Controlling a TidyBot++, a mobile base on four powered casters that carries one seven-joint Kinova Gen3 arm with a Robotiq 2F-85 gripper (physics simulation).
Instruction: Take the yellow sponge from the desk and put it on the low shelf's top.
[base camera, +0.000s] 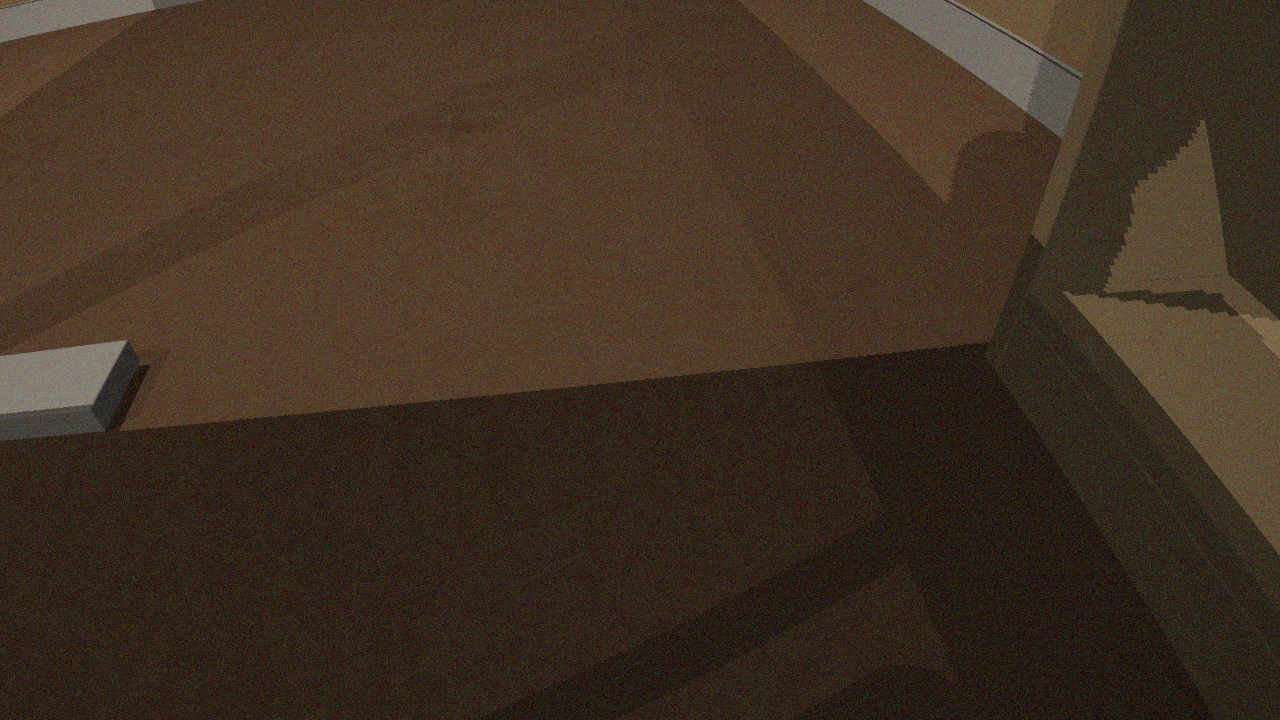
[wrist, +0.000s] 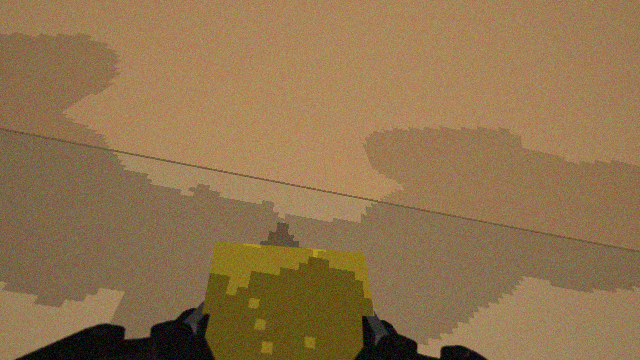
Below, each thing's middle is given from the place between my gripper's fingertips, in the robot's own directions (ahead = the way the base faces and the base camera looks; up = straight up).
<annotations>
The yellow sponge (wrist: 256, 294) is 30 mm to the left of my hand.
</annotations>
